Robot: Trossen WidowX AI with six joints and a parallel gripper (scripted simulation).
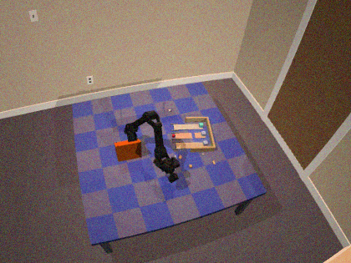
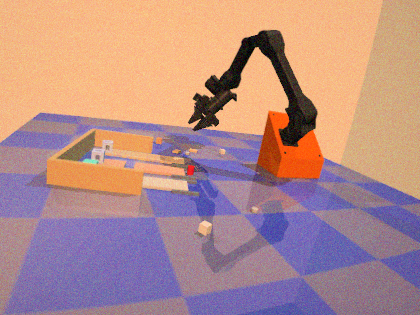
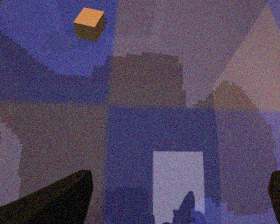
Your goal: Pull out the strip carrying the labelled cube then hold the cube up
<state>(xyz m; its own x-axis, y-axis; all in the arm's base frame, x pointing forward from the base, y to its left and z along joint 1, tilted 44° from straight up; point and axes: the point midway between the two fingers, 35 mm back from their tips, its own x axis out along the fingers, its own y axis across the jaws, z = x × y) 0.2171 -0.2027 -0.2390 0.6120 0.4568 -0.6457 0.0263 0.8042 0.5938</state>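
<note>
Now: the red cylinder 100 mm ahead of my gripper tip, 370 mm to the left of it and 50 mm below it. Round my gripper tip: peach strip (190 mm ahead, 360 mm to the left, 60 mm below).
</note>
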